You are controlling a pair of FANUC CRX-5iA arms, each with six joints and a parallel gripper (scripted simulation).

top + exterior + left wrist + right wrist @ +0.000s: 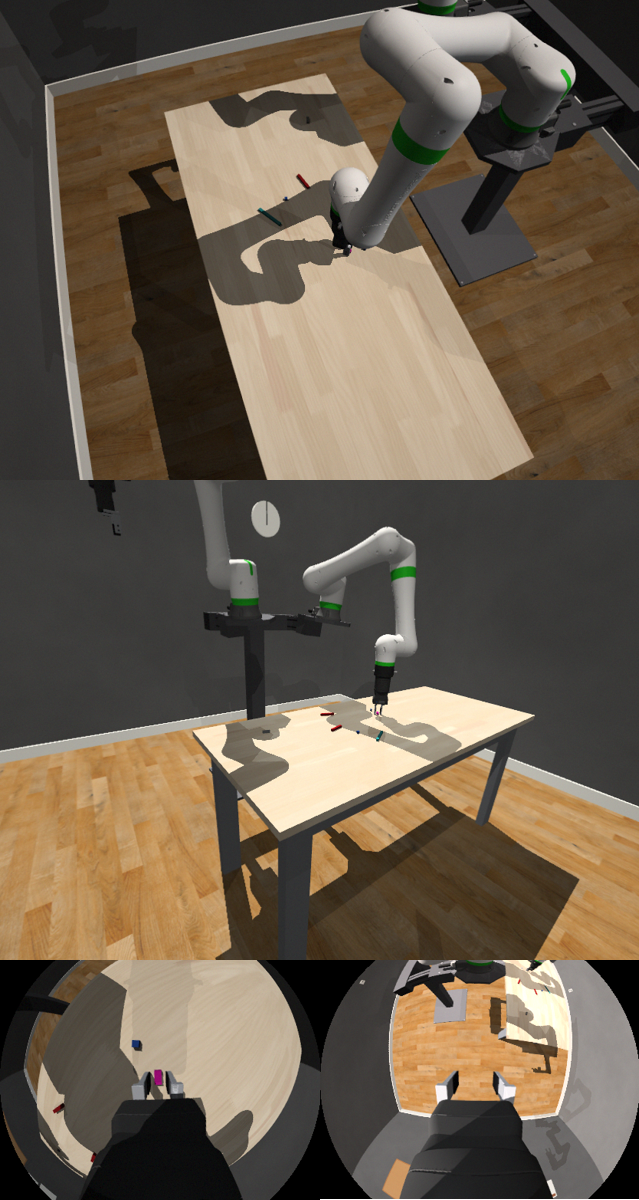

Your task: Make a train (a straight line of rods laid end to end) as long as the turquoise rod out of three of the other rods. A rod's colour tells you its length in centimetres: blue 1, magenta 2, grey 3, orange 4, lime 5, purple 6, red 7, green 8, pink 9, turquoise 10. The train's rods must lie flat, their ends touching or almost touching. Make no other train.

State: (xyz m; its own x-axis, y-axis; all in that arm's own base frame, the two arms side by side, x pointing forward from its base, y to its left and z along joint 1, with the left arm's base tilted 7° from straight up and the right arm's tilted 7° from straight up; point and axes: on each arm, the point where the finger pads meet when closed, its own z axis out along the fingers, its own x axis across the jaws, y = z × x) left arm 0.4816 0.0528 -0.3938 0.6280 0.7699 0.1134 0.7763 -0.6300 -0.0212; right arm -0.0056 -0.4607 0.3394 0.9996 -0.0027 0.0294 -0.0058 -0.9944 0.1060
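Now: left hand 20 mm above the magenta rod. Also, from my left hand: turquoise rod (220 mm ahead, 210 mm to the right, 20 mm below); then grey rod (610 mm to the right, 50 mm behind, 20 mm below).
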